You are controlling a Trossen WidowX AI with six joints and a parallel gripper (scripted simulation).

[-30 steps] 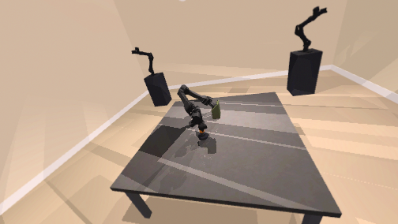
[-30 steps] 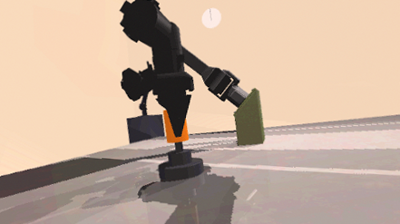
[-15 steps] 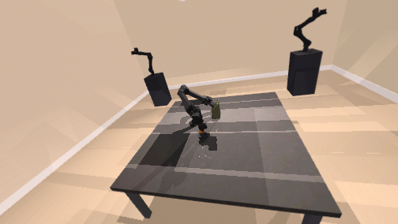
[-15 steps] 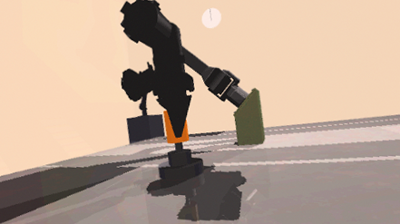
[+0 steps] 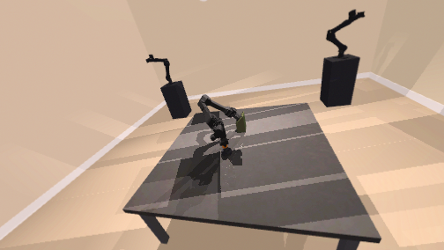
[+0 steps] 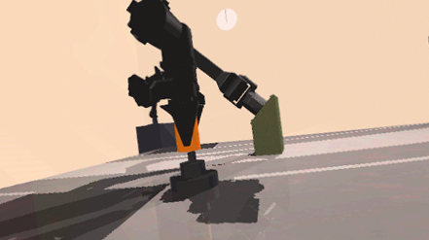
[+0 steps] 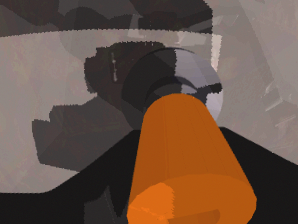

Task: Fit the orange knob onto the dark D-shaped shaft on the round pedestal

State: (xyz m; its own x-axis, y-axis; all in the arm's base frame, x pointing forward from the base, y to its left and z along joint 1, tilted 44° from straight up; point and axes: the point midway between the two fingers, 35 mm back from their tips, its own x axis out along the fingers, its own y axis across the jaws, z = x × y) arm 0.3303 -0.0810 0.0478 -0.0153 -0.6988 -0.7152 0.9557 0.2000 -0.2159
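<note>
My gripper tip is 20 mm below the orange knob. From my gripper tip the other things lie so: pedestal: 40 mm below.
</note>
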